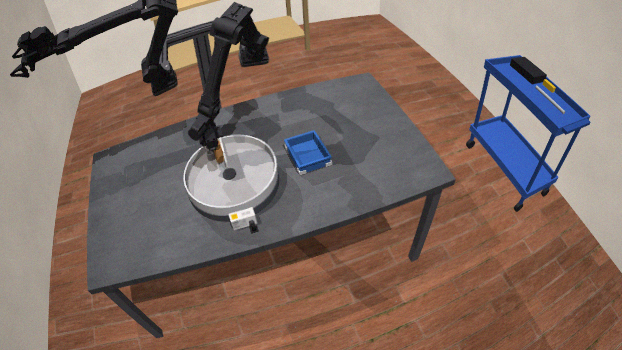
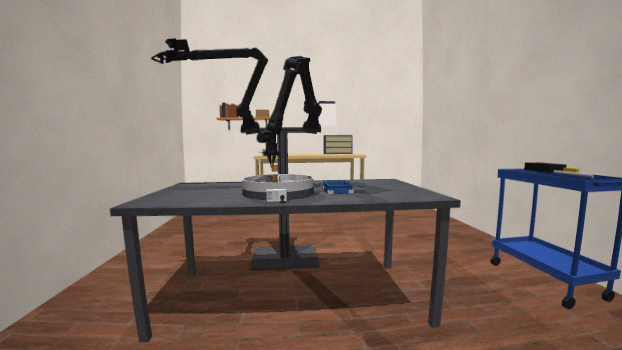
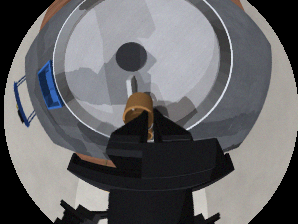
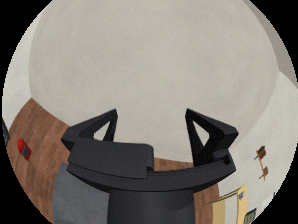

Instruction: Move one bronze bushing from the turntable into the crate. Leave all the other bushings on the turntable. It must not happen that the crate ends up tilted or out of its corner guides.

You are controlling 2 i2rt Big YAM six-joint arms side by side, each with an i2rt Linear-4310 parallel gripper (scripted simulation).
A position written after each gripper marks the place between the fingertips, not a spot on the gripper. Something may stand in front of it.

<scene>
In view: the left gripper (image 3: pixel 150 112), the right gripper (image 4: pixel 151 112) and a blue crate (image 1: pixel 307 151).
Image 4 does not show the blue crate: it is out of frame.
</scene>
